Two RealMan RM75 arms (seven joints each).
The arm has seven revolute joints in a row. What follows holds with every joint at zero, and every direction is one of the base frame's.
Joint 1 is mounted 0.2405 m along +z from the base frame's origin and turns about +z.
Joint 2 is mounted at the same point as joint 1 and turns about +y.
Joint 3 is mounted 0.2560 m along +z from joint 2 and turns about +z.
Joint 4 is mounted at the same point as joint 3 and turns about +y.
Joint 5 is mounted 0.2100 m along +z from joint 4 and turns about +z.
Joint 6 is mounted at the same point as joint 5 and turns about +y.
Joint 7 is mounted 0.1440 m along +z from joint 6 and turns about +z.
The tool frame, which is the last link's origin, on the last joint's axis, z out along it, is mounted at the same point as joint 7; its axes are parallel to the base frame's.
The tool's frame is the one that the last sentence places.
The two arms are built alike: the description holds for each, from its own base.
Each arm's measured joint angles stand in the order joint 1, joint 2, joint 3, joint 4, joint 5, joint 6, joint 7.
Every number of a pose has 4 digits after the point. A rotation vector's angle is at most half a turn.
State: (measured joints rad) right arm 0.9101 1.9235 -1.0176 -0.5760 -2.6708 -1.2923 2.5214; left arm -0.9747 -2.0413 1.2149 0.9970 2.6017 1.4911 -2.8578
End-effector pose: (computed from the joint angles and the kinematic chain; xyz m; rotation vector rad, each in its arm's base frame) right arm 0.2511 0.4219 0.0224 -2.3325 1.3663 -0.4451; left arm -0.1193 0.4205 -0.0016 -2.4243 -1.2649 0.3436
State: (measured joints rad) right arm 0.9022 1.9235 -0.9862 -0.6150 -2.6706 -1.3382 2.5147; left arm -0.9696 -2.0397 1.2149 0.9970 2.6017 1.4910 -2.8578
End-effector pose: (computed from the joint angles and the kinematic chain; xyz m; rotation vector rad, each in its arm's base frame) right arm 0.2469 0.4208 0.0287 -2.3465 1.3800 -0.4192; left arm -0.1216 0.4203 -0.0009 -2.4199 -1.2707 0.3450
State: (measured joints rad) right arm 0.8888 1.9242 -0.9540 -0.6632 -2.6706 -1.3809 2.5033; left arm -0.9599 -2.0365 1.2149 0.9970 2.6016 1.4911 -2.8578
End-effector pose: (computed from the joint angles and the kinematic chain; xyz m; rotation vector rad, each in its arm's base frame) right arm 0.2439 0.4197 0.0366 -2.3577 1.3827 -0.3885; left arm -0.1261 0.4197 0.0004 -2.4116 -1.2819 0.3480
